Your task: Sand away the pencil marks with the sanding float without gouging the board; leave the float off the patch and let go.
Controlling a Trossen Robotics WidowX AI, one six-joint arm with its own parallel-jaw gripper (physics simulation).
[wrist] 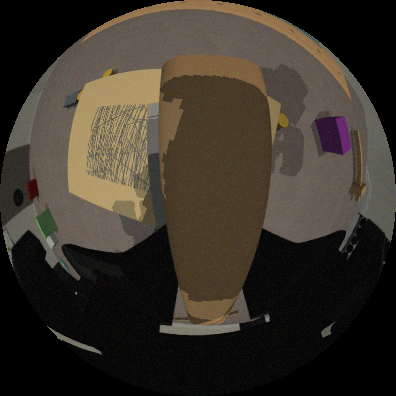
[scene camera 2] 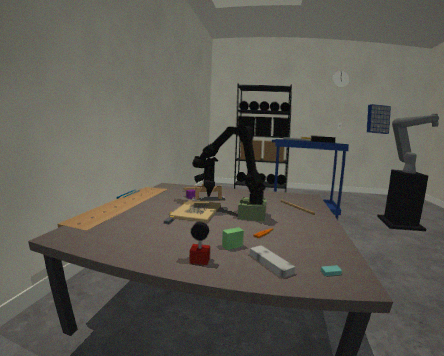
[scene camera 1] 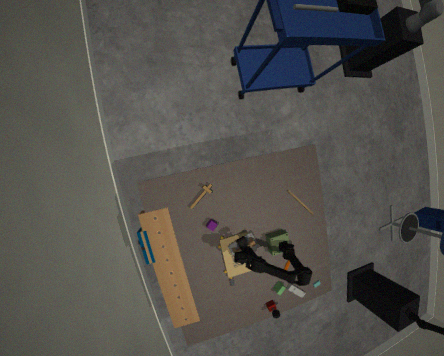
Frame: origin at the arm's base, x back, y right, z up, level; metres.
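Seen in the pictures: gripper, between the fingertips: (scene camera 2: pixel 208 196) (scene camera 1: pixel 243 245); arm's base, origin of its link: (scene camera 2: pixel 256 202) (scene camera 1: pixel 283 245).
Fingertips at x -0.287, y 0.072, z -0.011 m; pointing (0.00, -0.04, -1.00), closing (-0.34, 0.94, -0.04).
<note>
Offsets run from my fingertips to a thing's top centre. "spot": to the spot under its first point.
The sanding float @[dx +0.000, dy +0.001, dz +0.060 m] (scene camera 1: pixel 252 243) (scene camera 2: pixel 218 191) (wrist: pixel 215 150) has a brown wooden handle; a strip of its grey plate shows left of the handle in the wrist view. My gripper (scene camera 2: pixel 209 193) (wrist: pixel 205 217) points down and is shut on the handle. The pale yellow board @[dx -0.034, dy -0.093, dz -0.052 m] (scene camera 1: pixel 237 273) (scene camera 2: pixel 181 215) (wrist: pixel 79 172) lies on the table, partly below the float. The dark pencil marks @[spot: dx -0.024, dy -0.126, dz -0.052 m] (scene camera 2: pixel 196 210) (wrist: pixel 117 145) show left of the plate in the wrist view. The float hides the board's middle there. I cannot tell whether the plate touches the board.
A purple block @[dx -0.179, dy +0.171, dz -0.021 m] (scene camera 1: pixel 212 225) (scene camera 2: pixel 190 193) (wrist: pixel 333 135) and a wooden hammer-like tool @[dx -0.219, dy +0.371, dz -0.025 m] (scene camera 1: pixel 201 195) lie past the board. The green arm base (scene camera 2: pixel 252 210), a green block @[dx +0.253, dy -0.446, dz -0.003 m] (scene camera 2: pixel 233 238), an orange tool @[dx +0.359, dy -0.276, dz -0.060 m] (scene camera 2: pixel 263 232) and a grey-white bar @[dx +0.410, dy -0.541, dz -0.043 m] (scene camera 2: pixel 272 261) are nearer. A holed plank (scene camera 1: pixel 172 272) lies along one edge.
</note>
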